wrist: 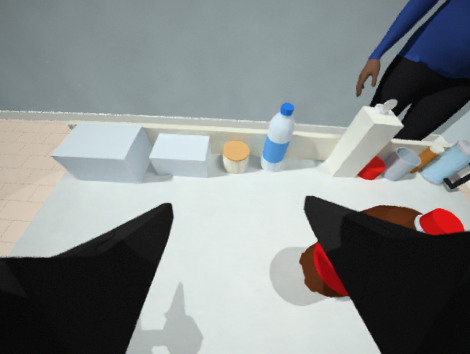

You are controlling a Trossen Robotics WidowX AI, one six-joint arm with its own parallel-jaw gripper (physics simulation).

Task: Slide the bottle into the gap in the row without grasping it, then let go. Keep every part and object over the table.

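Frame: origin at the arm's base, x back, y right, z up, level; millimetres.
Where they show: gripper, between the fingertips: (pixel 239 206).
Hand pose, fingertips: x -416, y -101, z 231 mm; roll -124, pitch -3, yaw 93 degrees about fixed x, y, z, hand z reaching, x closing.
Note:
Things, the pixels of their top centre, and the offset from my fingertips. "spot": a spot on its surface instead.
- brown bottle, centre of its top: (pixel 448 221) dy +214, dx -13, dz -56 mm
- large pale box, centre of its top: (pixel 99 139) dy -366, dx -317, dz -246 mm
- smaller pale box, centre of its top: (pixel 180 146) dy -148, dx -326, dz -276 mm
- jar with an orange lid, centre of its top: (pixel 236 149) dy +15, dx -330, dz -288 mm
- blue-capped water bottle, centre of its top: (pixel 288 106) dy +130, dx -333, dz -140 mm
- tall white carton, centre of its top: (pixel 394 100) dy +368, dx -321, dz -101 mm
- red object, centre of its top: (pixel 373 162) dy +458, dx -315, dz -311 mm
- clear cup, centre of its top: (pixel 408 155) dy +546, dx -312, dz -271 mm
- orange-brown item, centre of its top: (pixel 438 147) dy +638, dx -328, dz -246 mm
- light blue bottle, a spot on its surface: (pixel 447 162) spot: dy +673, dx -292, dz -272 mm
A brown bottle (pixel 392 215) with a red label and red cap stands on the table at the right of the wrist view, partly hidden behind the right finger. My gripper (pixel 239 206) is open with nothing between its fingers. The bottle is outside the finger gap, to the right. The row stands along the table's back: a large pale box (pixel 102 150), a smaller pale box (pixel 181 154), a jar with an orange lid (pixel 236 157), a blue-capped water bottle (pixel 277 140) and a tall white carton (pixel 362 142). A gap shows between the water bottle and the carton.
Right of the carton are a red object (pixel 371 169), a clear cup (pixel 401 164), an orange-brown item (pixel 425 159) and a light blue bottle (pixel 447 162). A low cream ledge (pixel 225 134) runs behind the row. A person (pixel 425 65) stands beyond the table.

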